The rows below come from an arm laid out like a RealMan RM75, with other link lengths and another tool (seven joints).
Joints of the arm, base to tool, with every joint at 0 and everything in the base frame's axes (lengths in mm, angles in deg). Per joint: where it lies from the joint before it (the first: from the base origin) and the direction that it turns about. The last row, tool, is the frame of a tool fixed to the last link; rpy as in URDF.
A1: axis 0 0 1 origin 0 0 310.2
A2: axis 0 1 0 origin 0 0 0
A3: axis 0 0 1 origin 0 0 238.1
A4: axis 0 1 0 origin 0 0 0
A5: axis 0 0 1 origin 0 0 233.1
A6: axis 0 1 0 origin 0 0 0
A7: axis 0 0 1 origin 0 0 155.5
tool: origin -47 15 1 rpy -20.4 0 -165.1
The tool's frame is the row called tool.
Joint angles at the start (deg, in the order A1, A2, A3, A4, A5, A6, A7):
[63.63, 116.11, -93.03, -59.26, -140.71, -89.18, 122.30]
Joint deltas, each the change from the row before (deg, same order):
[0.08, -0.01, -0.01, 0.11, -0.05, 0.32, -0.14]
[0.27, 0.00, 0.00, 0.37, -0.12, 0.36, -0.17]
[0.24, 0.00, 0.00, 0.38, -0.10, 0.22, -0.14]
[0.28, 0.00, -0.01, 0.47, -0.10, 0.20, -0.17]
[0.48, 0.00, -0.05, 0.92, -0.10, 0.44, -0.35]
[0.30, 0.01, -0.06, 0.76, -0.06, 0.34, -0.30]
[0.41, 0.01, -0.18, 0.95, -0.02, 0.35, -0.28]
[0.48, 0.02, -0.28, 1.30, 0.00, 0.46, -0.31]
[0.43, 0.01, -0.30, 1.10, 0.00, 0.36, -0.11]
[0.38, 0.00, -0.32, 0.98, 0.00, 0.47, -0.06]
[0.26, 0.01, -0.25, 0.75, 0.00, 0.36, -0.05]
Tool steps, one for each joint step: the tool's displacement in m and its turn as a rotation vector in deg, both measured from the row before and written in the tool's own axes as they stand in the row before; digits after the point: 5 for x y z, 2 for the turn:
[0.00054, 0.00064, 0.00031, -0.25, 0.18, -0.08]
[0.00077, 0.00085, 0.00069, -0.28, 0.07, -0.15]
[0.00034, 0.00055, 0.00073, -0.15, -0.04, -0.13]
[0.00021, 0.00046, 0.00091, -0.11, -0.10, -0.17]
[0.00027, 0.00066, 0.00191, -0.14, -0.15, -0.28]
[-0.00031, 0.00023, 0.00188, -0.03, -0.17, -0.19]
[-0.00029, -0.00015, 0.00230, 0.03, -0.29, -0.28]
[-0.00085, -0.00046, 0.00342, 0.11, -0.48, -0.28]
[-0.00069, -0.00044, 0.00291, 0.09, -0.50, -0.17]
[-0.00044, -0.00016, 0.00275, -0.05, -0.40, -0.12]
[-0.00049, -0.00023, 0.00222, -0.02, -0.32, -0.08]

